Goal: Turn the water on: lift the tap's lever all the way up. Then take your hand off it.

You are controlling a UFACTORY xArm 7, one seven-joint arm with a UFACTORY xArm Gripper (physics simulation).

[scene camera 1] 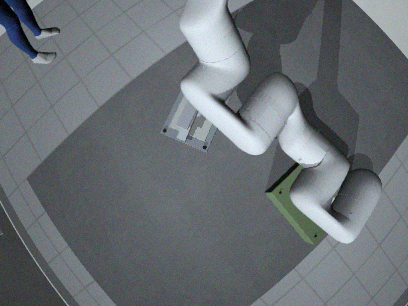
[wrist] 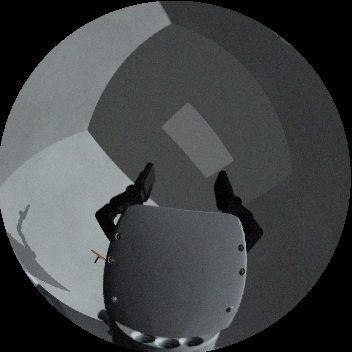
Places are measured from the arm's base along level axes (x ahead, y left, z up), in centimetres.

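Pixels of known places: gripper, fingertip midpoint: (wrist: 185, 174).
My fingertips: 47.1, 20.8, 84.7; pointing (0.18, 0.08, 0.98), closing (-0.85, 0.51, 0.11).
Observation:
For each thing: its top centre in the pictures, then the offset to it from my fingertips, as dx, dy, dz. "spot": a spot on its surface instead.
- grey plate, surface spot: (scene camera 1: 196, 145) spot: -13.5, +4.7, -92.9
- long raised grey part, surface spot: (scene camera 1: 186, 118) spot: -7.9, +4.7, -78.1
A grey plate (scene camera 1: 196, 145) with dark screw holes at its corners and a long raised grey part (scene camera 1: 186, 118) lies left of centre in the scene view, partly under the arm. It appears to be the tap's mount; I cannot make out the lever or its angle. My gripper (wrist: 185, 174) is open in the wrist view, its two black fingers wide apart with nothing between them. In the scene view the gripper does not show, so its distance from the lever cannot be told. The tap does not show in the wrist view.
My white arm (scene camera 1: 267, 107) crosses the scene view from the top to the lower right, over a green slab (scene camera 1: 295, 215). A person's blue-clad legs (scene camera 1: 20, 32) are at the upper left. The wrist view faces walls and a pale rectangle (wrist: 199, 140).

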